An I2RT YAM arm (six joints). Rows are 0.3 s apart.
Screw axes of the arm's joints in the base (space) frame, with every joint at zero. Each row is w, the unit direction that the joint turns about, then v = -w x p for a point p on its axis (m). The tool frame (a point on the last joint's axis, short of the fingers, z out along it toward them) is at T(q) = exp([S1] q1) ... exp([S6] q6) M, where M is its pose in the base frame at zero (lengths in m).
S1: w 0 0 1 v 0 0 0
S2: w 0 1 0 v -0.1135 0 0.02
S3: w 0 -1 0 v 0.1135 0 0.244
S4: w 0 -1 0 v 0.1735 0 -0.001
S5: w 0 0 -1 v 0 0.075 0
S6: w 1 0 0 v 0 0.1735 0
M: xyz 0.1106 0 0.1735 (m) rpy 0 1.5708 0 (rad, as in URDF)
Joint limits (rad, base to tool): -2.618..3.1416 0..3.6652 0..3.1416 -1.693..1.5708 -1.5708..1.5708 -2.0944..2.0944
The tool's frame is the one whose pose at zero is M.
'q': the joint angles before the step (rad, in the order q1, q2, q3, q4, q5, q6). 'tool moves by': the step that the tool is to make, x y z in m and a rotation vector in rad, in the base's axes. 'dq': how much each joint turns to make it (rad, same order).
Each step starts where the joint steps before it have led.
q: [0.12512 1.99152 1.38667 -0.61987 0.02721 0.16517]
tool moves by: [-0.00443 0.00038 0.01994 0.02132 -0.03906 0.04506]
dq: [-0.00049 -0.05392 0.00007 -0.01215 -0.03155 -0.03667]
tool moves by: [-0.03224 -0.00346 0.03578 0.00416 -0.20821 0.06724]
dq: [0.00038 -0.21767 -0.17428 0.16307 -0.01230 -0.06912]
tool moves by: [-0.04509 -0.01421 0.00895 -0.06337 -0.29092 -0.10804]
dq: [-0.01140 -0.24670 -0.30265 0.33734 0.13677 0.00632]
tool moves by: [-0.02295 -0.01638 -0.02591 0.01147 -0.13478 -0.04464]
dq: [-0.04680 -0.06810 -0.22117 0.28854 -0.00127 -0.00182]
